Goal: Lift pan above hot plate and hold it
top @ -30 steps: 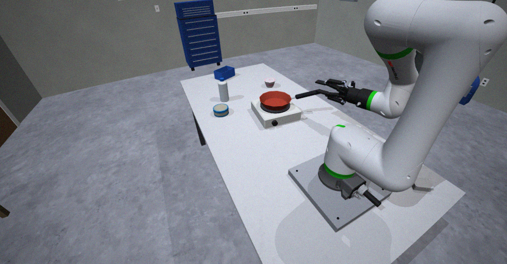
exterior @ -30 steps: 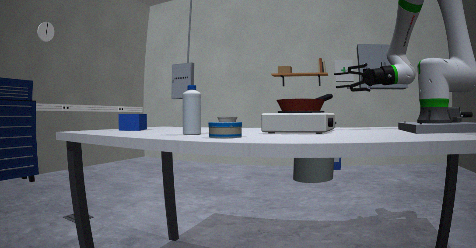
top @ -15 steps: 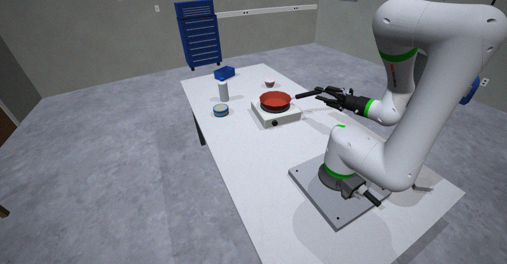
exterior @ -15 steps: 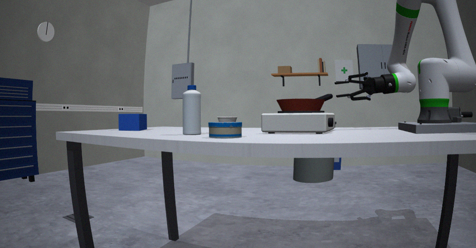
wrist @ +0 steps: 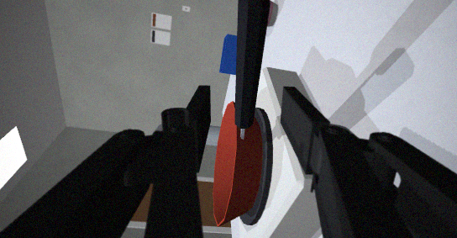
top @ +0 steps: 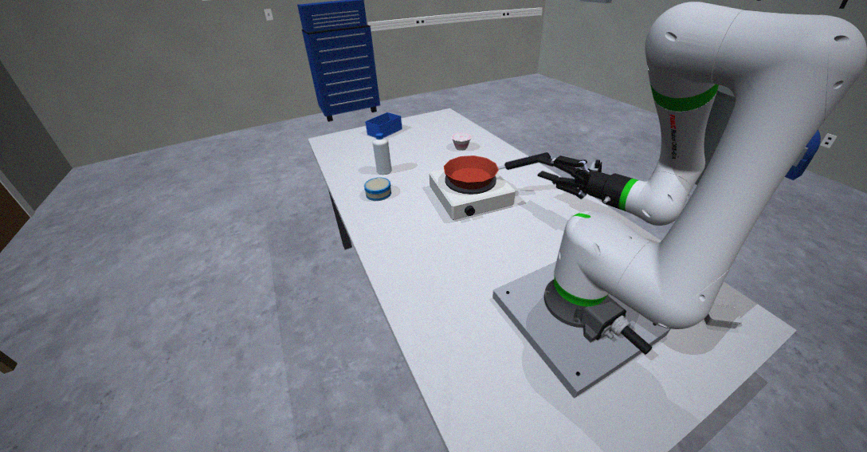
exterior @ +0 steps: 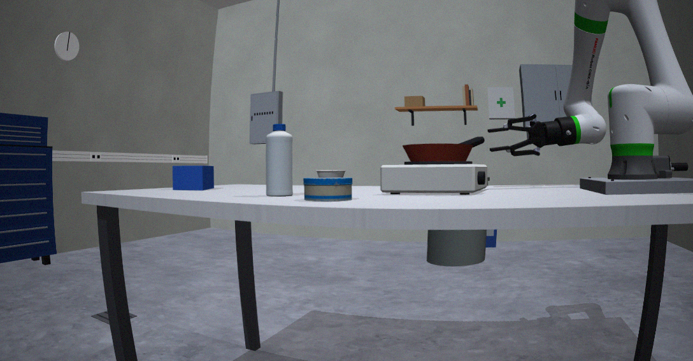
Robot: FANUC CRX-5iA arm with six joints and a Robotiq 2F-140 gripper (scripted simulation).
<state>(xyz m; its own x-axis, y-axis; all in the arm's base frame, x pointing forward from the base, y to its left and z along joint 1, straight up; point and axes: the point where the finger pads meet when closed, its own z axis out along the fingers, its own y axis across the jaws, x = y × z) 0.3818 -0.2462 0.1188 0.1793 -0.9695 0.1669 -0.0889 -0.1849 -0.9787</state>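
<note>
Right now my hand is 15 cm short of the red pan, 13 cm to the right of it and 4 cm above it. Also, from my hand: small grey box 60 cm behind, 13 cm below, 4 cm to the right; then round blue tin 47 cm to the left, 38 cm ahead, 13 cm below; then white hot plate 19 cm to the left, 16 cm ahead, 11 cm below.
</note>
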